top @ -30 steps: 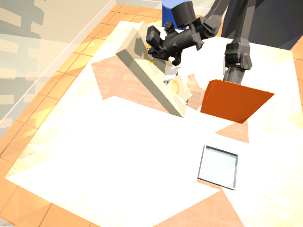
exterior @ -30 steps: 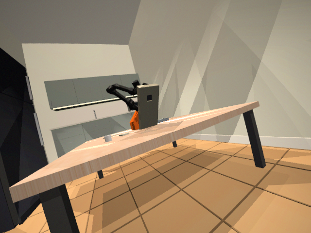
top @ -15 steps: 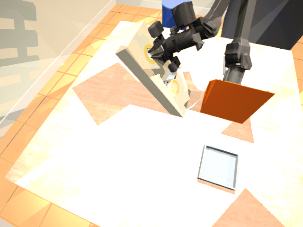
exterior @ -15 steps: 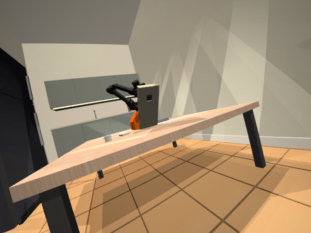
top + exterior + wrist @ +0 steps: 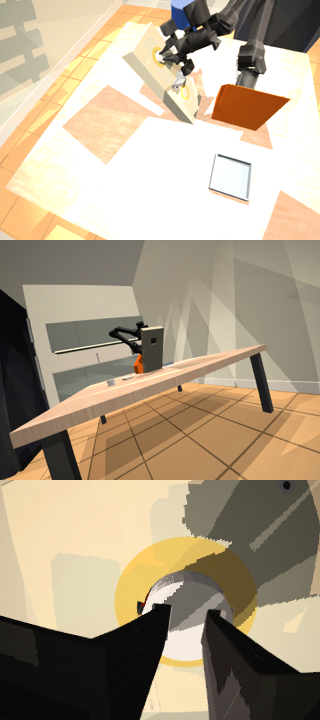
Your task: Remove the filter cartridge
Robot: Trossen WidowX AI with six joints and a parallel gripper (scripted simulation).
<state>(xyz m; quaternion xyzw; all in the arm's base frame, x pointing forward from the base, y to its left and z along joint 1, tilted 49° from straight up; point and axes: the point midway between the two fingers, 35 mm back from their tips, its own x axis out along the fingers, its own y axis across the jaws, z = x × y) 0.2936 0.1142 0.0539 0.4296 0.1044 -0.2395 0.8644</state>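
My gripper tip is 420 mm past the grey tray, 240 mm to the right of it and 280 mm above it. The rest, counted from my gripper tip: round filter cartridge 10 mm ahead, 10 mm below.
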